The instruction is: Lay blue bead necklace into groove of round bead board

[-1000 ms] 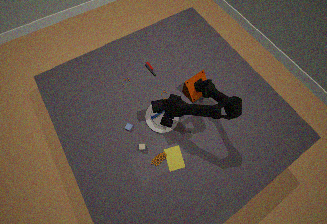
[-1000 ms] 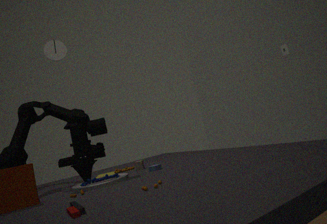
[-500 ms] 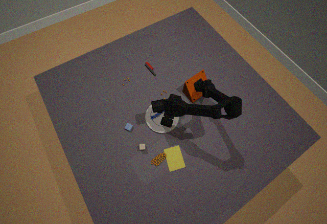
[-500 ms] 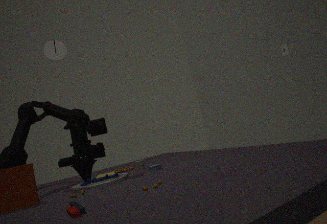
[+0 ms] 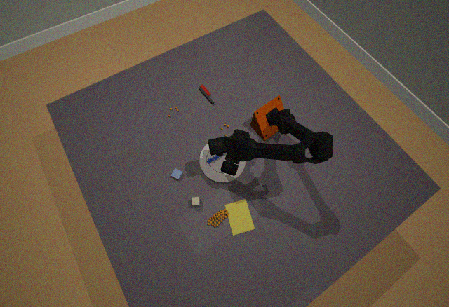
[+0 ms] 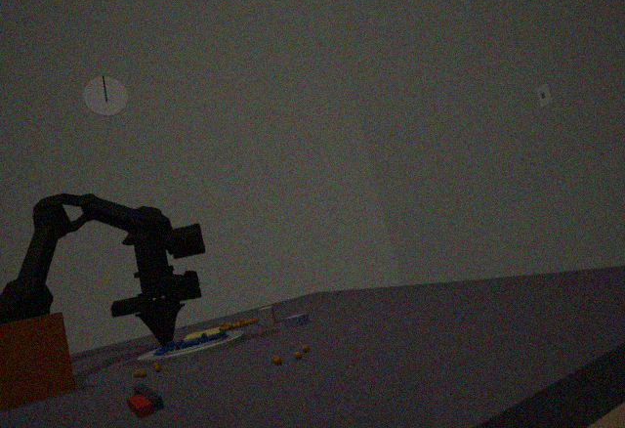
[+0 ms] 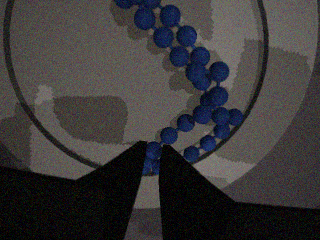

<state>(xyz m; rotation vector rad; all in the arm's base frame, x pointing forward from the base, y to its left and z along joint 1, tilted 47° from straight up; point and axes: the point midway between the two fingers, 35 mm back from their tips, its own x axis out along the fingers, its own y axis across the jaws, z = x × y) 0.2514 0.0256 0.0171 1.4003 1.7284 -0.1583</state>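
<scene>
The round white bead board lies 4 cm ahead of my gripper tip, 3 cm to the right of it and 1 cm below it. The rest, counted from my gripper tip: cream cube 24 cm ahead, 5 cm to the left; then yellow sheet 20 cm to the left, 13 cm ahead, 2 cm below; then light blue cube 23 cm ahead, 10 cm to the right, 1 cm below.
</scene>
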